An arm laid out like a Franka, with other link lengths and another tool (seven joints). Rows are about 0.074 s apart.
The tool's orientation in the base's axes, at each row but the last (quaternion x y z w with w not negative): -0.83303, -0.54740, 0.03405, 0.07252; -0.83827, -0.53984, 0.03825, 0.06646; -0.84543, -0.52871, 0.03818, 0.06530; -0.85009, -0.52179, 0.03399, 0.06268; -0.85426, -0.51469, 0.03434, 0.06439; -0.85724, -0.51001, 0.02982, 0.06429; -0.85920, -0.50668, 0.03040, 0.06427; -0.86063, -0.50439, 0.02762, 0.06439; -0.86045, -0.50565, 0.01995, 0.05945; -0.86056, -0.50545, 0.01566, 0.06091; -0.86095, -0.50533, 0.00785, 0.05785
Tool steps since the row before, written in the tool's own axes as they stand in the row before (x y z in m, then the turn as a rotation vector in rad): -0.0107, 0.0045, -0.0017, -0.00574, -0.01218, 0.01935; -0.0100, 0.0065, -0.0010, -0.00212, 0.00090, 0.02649; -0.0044, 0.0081, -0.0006, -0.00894, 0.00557, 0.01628; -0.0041, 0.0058, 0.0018, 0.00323, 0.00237, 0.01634; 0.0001, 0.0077, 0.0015, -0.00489, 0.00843, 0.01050; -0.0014, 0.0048, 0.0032, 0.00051, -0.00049, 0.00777; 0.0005, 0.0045, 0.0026, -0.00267, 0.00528, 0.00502; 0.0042, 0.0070, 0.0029, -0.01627, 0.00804, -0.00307; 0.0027, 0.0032, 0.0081, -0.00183, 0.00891, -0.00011; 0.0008, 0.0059, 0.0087, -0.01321, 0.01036, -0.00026; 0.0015, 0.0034, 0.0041, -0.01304, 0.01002, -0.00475
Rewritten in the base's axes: 0.0001, -0.0117, 0.0007, -0.01597, 0.00111, -0.01731; 0.0018, -0.0118, -0.0001, -0.00367, -0.00044, -0.02633; 0.0054, -0.0075, -0.0006, -0.00114, -0.00930, -0.01697; 0.0030, -0.0061, -0.0026, 0.00154, 0.00298, -0.01649; 0.0066, -0.0034, -0.0026, 0.00378, -0.00743, -0.01165; 0.0031, -0.0032, -0.0039, -0.00109, 0.00130, -0.00762; 0.0038, -0.0015, -0.0032, 0.00269, -0.00446, -0.00575; 0.0078, 0.0005, -0.0038, -0.00067, -0.01832, 0.00164; 0.0033, 0.0015, -0.0084, 0.00685, -0.00590, -0.00103; 0.0047, -0.0014, -0.0093, 0.00256, -0.01653, -0.00145; 0.0034, 0.0000, -0.0044, 0.00267, -0.01663, 0.00305
